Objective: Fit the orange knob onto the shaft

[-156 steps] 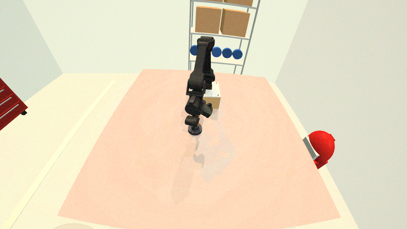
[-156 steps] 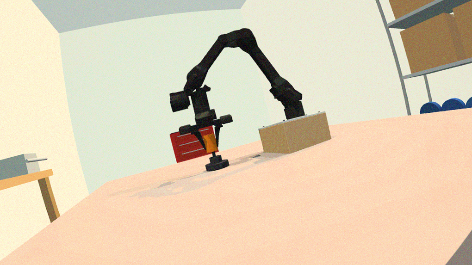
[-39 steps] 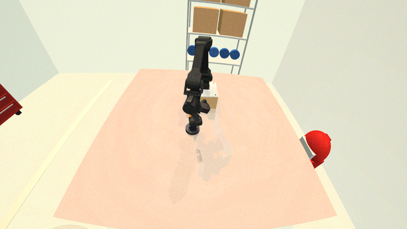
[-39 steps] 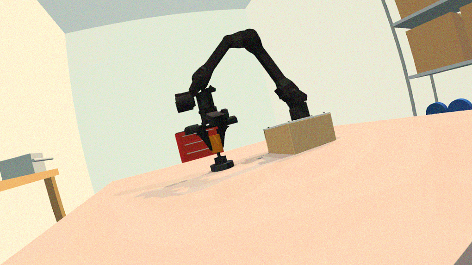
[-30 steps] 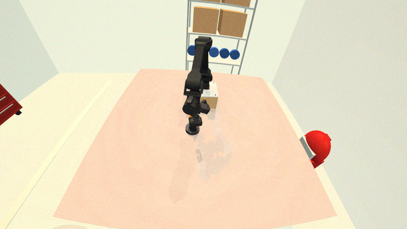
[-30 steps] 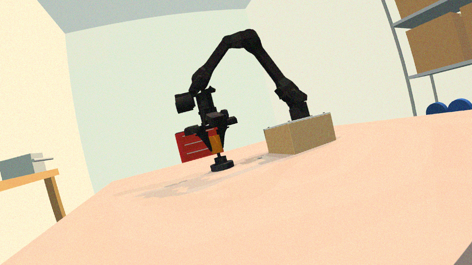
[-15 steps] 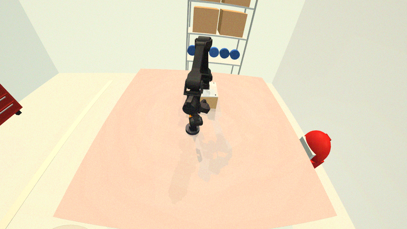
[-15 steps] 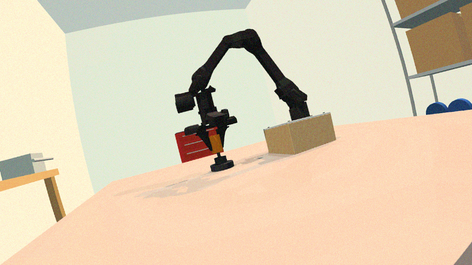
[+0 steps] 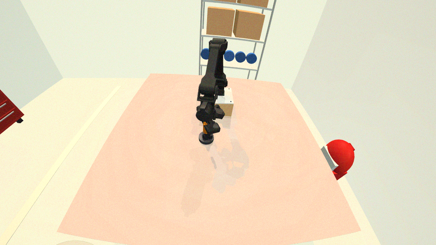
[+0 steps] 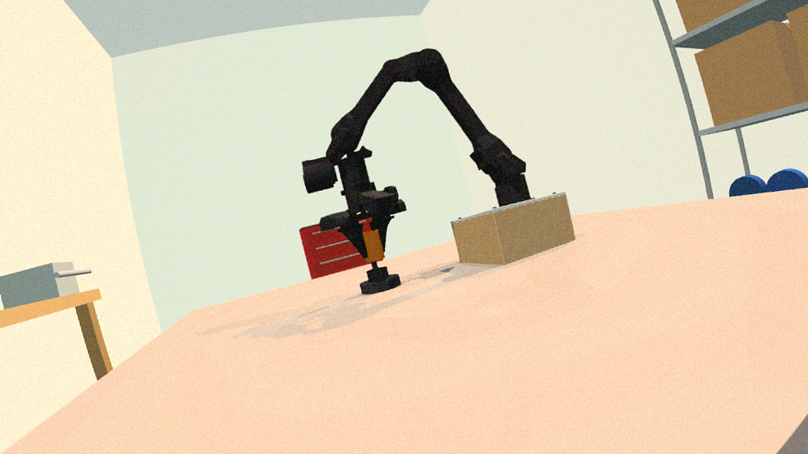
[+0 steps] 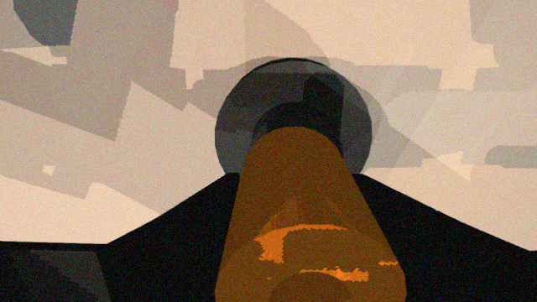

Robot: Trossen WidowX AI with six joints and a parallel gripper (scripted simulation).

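Now: the orange knob 2 cm above my gripper tip. From my gripper tip the other things lie so: dark round pedestal (4 cm below).
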